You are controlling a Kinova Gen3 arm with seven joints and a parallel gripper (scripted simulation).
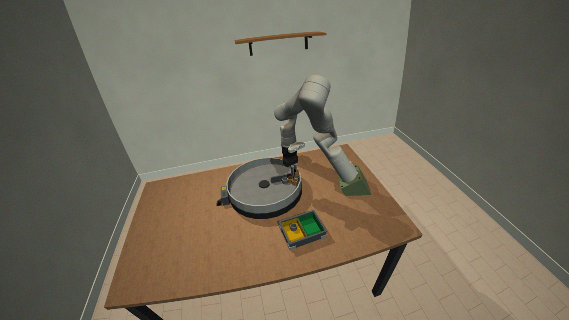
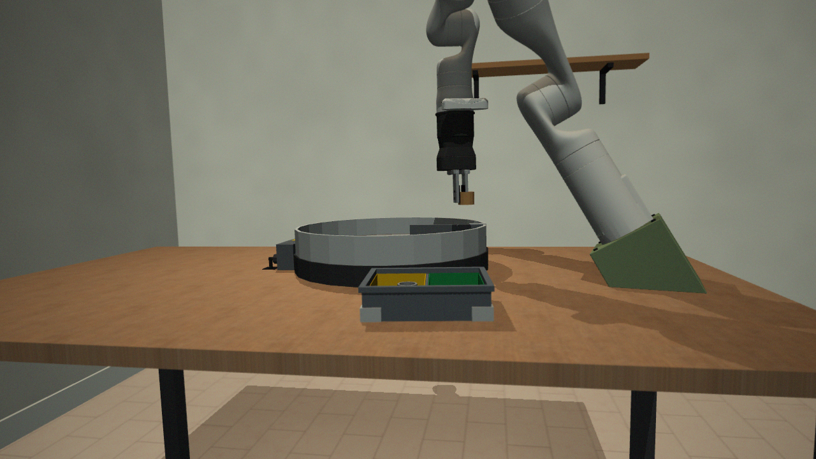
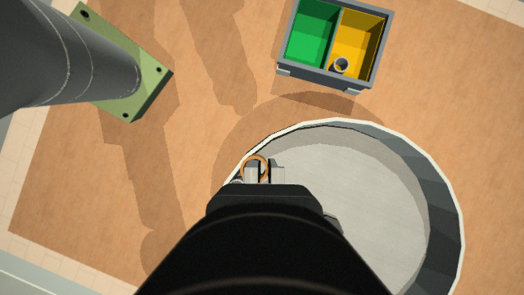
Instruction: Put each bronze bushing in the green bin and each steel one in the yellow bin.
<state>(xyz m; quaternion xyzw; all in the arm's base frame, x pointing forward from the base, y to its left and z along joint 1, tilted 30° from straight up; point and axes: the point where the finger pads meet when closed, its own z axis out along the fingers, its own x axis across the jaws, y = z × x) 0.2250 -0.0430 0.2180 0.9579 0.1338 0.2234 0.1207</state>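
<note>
The bin lies 26 cm to the left of my hand, 14 cm below it and 8 cm ahead of it. Round my hand: grey turntable (15 cm ahead, 11 cm to the right, 11 cm below).
</note>
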